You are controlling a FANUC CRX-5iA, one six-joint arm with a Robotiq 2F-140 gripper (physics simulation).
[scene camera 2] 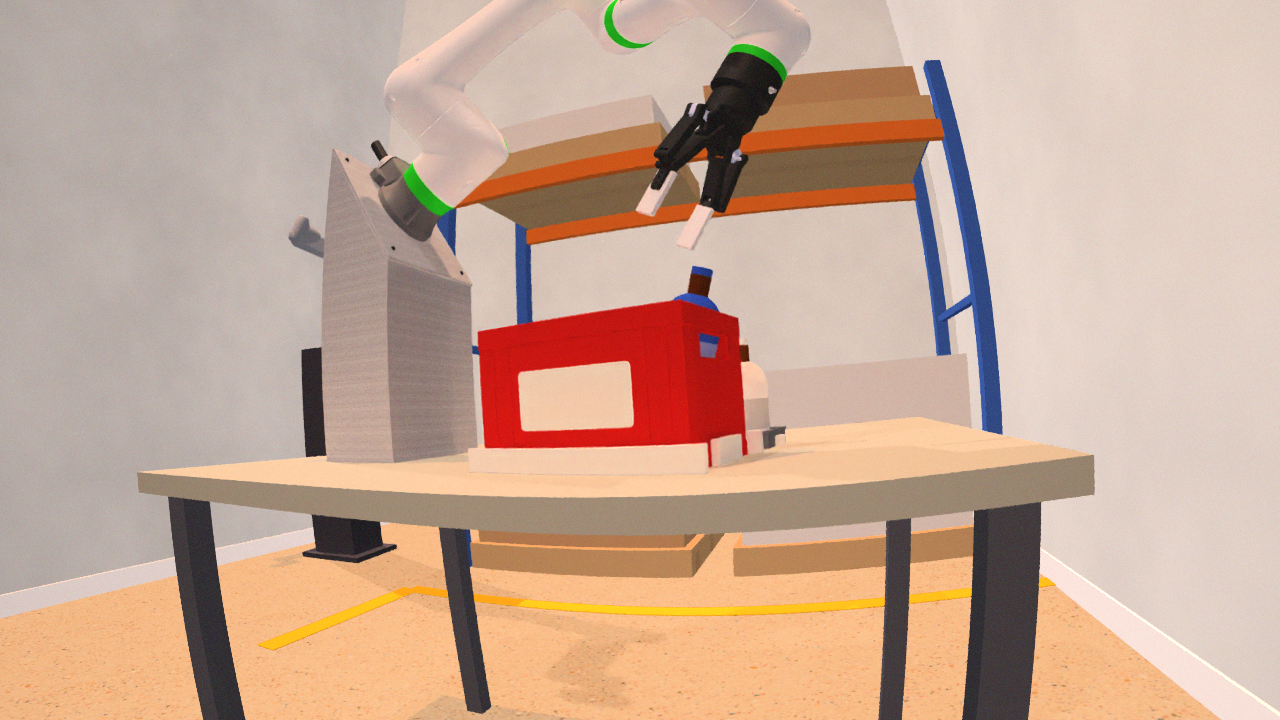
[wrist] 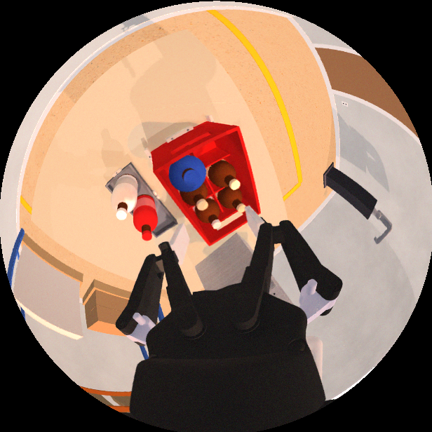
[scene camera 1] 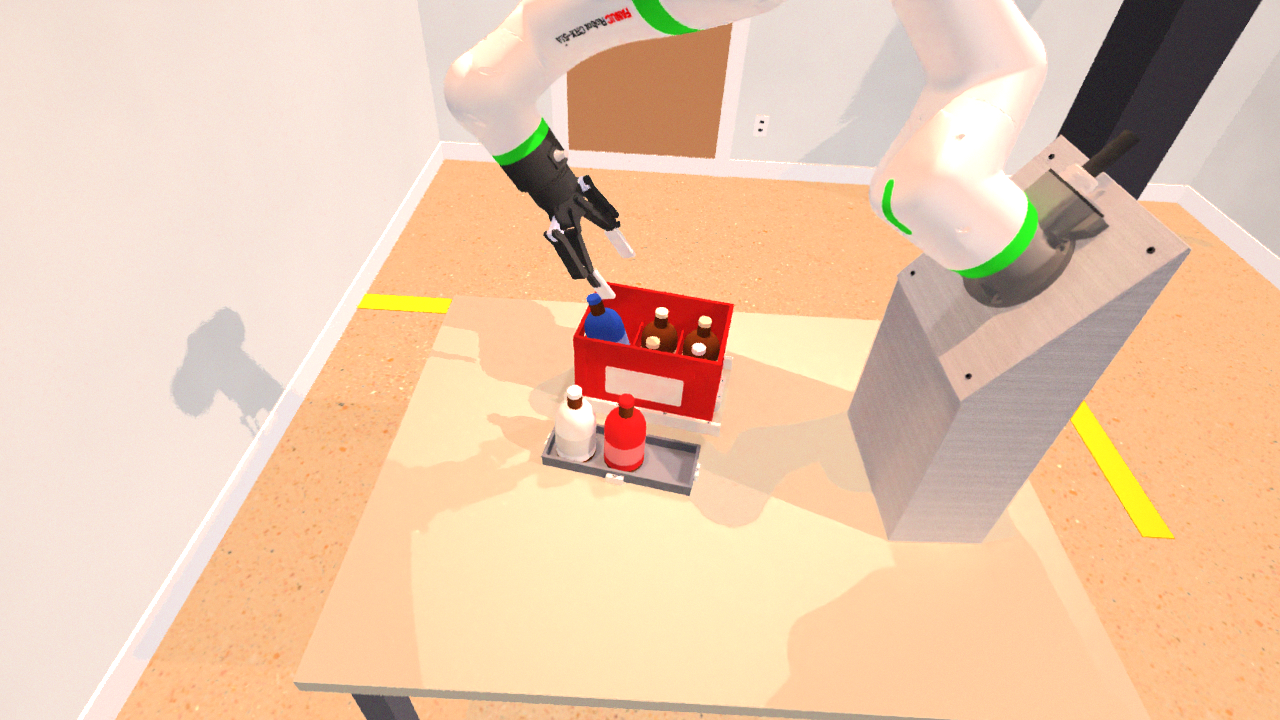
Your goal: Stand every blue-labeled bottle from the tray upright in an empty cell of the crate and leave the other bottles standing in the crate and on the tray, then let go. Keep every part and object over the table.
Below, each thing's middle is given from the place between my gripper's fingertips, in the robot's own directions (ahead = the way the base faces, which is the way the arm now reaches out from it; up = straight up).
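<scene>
My gripper: 14 cm above the blue bottle (scene camera 1: 602, 323), 1 cm to the left of it, 2 cm short of it. From my hand: red bottle (scene camera 1: 625, 427) 21 cm below, 1 cm behind, 17 cm to the left; white bottle (scene camera 1: 575, 419) 21 cm below, 8 cm ahead, 14 cm to the left. Nearest to my gripper of the things named here, going by their middles: blue bottle.
</scene>
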